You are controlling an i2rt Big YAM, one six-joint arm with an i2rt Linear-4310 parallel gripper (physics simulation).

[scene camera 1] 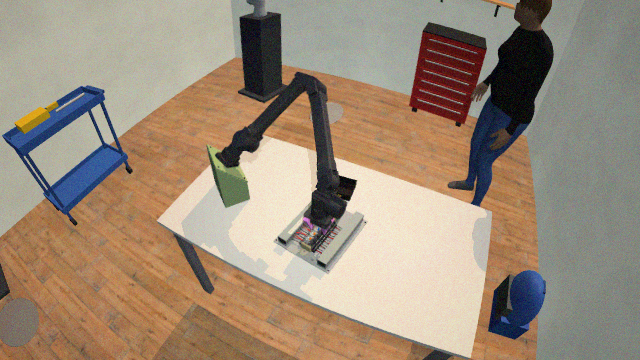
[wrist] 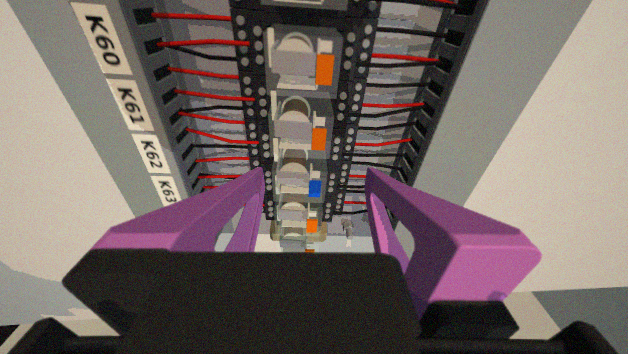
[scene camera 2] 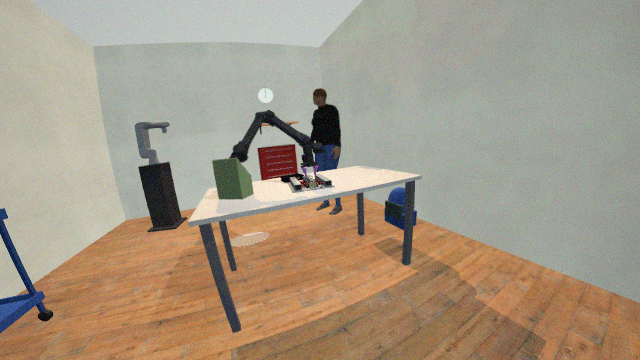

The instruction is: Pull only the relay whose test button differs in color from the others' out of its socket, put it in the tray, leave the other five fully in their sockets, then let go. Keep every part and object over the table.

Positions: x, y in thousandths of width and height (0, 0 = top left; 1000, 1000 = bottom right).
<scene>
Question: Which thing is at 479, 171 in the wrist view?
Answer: A relay.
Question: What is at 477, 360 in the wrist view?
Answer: A relay.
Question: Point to a relay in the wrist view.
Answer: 464, 617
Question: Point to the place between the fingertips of the gripper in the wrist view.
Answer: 501, 499
</scene>
